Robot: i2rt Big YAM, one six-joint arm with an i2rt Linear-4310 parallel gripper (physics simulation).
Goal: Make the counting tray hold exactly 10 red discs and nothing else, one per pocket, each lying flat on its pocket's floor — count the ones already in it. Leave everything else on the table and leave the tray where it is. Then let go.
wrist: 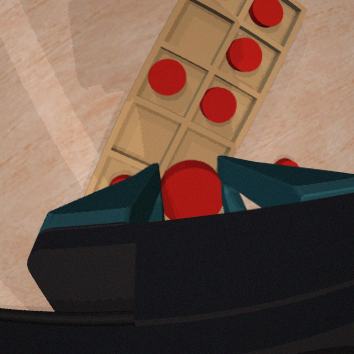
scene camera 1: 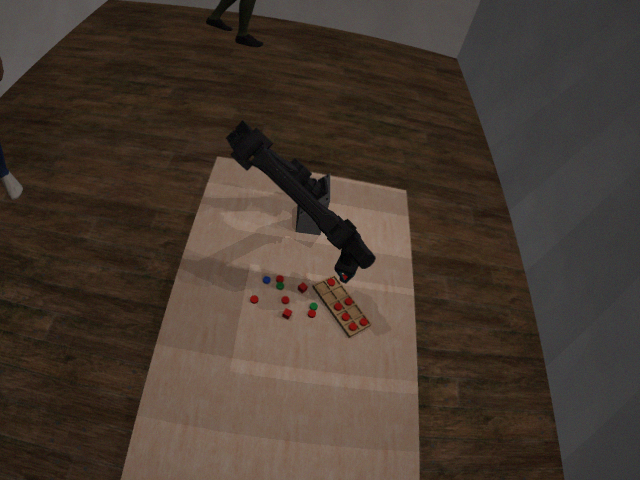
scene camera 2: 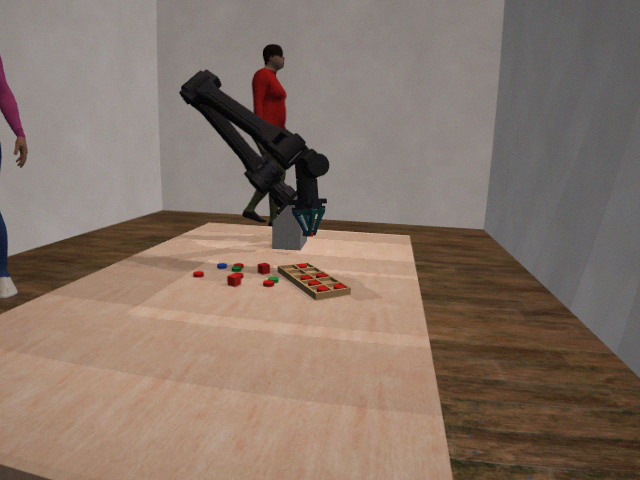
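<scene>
The tan counting tray (scene camera 1: 326,294) (scene camera 2: 333,295) (wrist: 145,131) has two rows of pockets. Several hold a red disc, such as one at its far end (scene camera 1: 331,282) and one near its middle (wrist: 167,77); several pockets are empty, including two beside each other near the far end. My gripper (scene camera 1: 344,276) (scene camera 2: 310,232) (wrist: 188,172) is shut on a red disc (wrist: 191,195) and holds it above the table by the tray's far end. Several loose red discs (scene camera 1: 253,299) (scene camera 1: 285,299) (scene camera 1: 311,313) (scene camera 2: 198,273) lie left of the tray. The fingers hide part of the tray in the wrist view.
Two green discs (scene camera 1: 279,285) (scene camera 1: 313,306), a blue disc (scene camera 1: 266,280) (scene camera 2: 221,266) and two red cubes (scene camera 1: 302,287) (scene camera 1: 286,313) are on the table left of the tray. One cube is close to the tray's far left corner. The arm's base stands behind.
</scene>
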